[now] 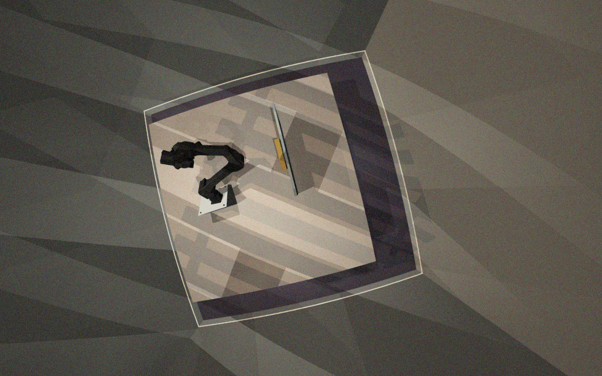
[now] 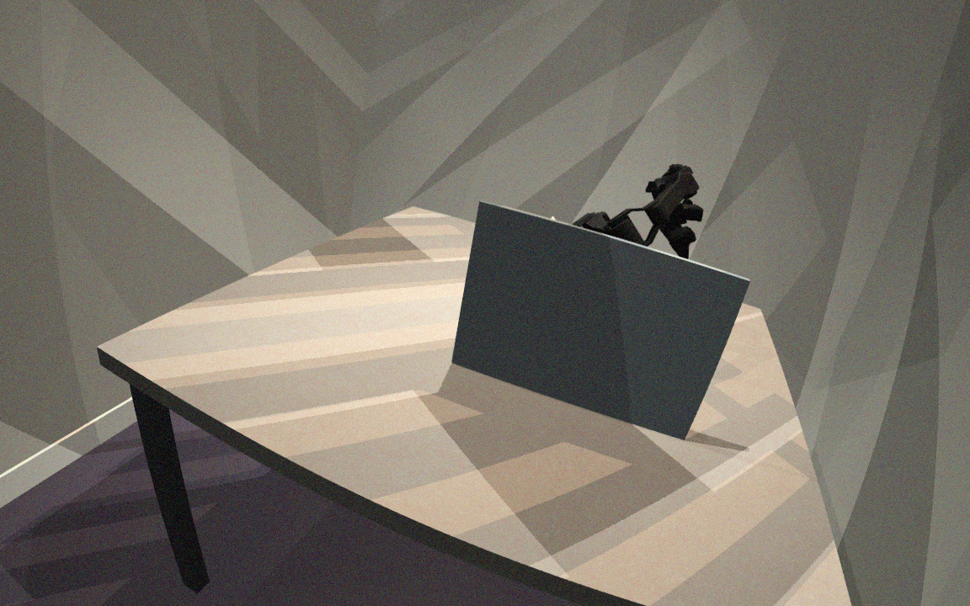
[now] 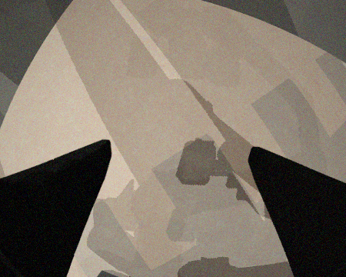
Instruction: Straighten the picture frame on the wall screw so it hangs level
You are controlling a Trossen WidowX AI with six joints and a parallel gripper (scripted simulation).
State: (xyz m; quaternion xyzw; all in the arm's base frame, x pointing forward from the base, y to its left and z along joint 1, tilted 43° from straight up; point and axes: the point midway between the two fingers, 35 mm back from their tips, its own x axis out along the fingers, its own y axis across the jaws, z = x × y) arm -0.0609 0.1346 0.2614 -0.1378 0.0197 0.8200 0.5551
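Right now my gripper tip is 510 mm short of the yellow picture frame, 130 mm to the left of it and 20 mm above it. The rest, counted from my gripper tip: grey-blue wall panel 520 mm ahead, 130 mm to the right, 30 mm below.
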